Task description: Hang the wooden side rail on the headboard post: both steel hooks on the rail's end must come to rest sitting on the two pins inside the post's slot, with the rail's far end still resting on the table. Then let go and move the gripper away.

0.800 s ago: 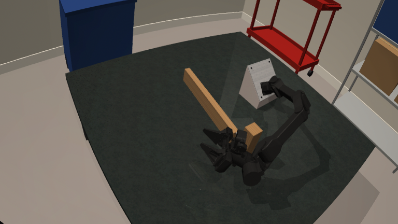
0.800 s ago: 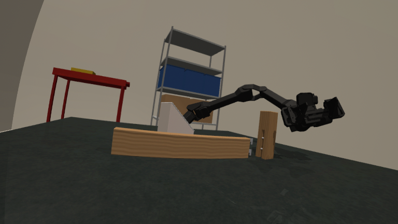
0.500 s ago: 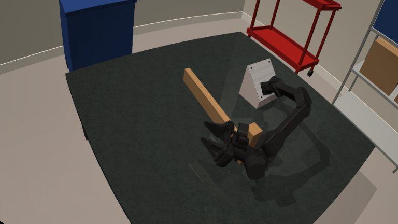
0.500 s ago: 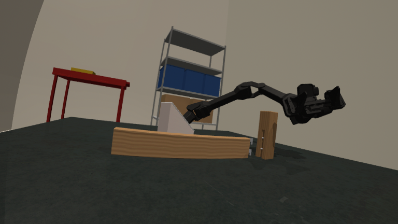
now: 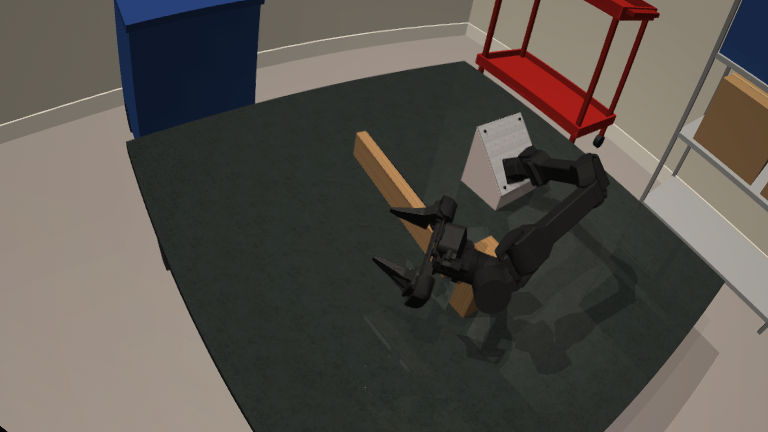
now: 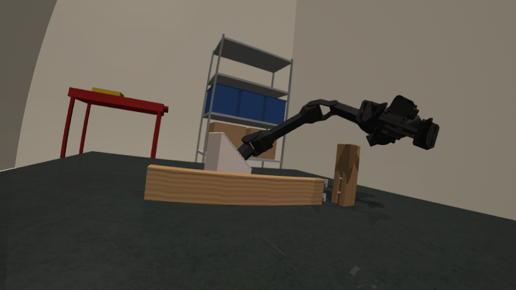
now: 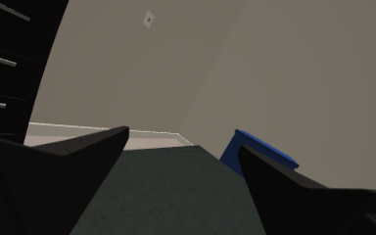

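The upright headboard post is 21 cm behind my gripper tip, 16 cm below it and 6 cm to the left of it.
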